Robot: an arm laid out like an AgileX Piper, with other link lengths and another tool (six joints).
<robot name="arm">
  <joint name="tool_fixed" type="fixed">
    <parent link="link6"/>
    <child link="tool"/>
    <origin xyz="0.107 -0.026 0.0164" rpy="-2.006 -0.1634 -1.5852"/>
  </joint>
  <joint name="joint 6" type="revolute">
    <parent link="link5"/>
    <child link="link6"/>
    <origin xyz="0.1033 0 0.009"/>
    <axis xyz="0.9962 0 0.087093"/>
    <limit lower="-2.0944" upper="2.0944"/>
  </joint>
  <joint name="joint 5" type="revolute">
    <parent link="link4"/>
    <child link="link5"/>
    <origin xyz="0 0 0"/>
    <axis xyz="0 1 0"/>
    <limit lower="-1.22" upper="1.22"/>
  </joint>
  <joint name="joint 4" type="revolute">
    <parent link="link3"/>
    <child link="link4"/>
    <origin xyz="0.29 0 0.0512"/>
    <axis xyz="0.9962 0 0.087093"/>
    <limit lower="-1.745" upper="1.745"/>
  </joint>
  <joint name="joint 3" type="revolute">
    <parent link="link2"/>
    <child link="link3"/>
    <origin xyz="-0.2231 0 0.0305"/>
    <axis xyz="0 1 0"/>
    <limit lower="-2.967" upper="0"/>
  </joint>
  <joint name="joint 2" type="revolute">
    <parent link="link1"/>
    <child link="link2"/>
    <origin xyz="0 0 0"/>
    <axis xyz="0 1 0"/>
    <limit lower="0" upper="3.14"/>
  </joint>
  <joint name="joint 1" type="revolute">
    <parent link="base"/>
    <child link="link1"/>
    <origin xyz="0 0 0.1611"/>
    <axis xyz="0 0 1"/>
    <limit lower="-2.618" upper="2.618"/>
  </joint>
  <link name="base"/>
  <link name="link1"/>
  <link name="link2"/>
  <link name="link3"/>
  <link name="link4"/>
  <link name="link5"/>
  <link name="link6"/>
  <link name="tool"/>
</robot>
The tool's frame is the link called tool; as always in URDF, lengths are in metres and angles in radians.
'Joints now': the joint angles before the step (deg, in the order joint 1, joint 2, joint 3, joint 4, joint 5, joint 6). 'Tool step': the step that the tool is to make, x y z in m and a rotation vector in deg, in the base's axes. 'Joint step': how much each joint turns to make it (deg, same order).
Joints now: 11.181, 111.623, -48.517, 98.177, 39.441, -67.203
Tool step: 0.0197, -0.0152, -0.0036, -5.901, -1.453, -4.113
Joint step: 1.020, -0.011, -2.071, 0.006, -8.072, 1.226
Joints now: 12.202, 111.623, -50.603, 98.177, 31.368, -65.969
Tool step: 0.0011, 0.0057, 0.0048, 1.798, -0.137, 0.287
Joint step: 0.016, 0.009, -0.338, 0.666, 1.592, 0.095
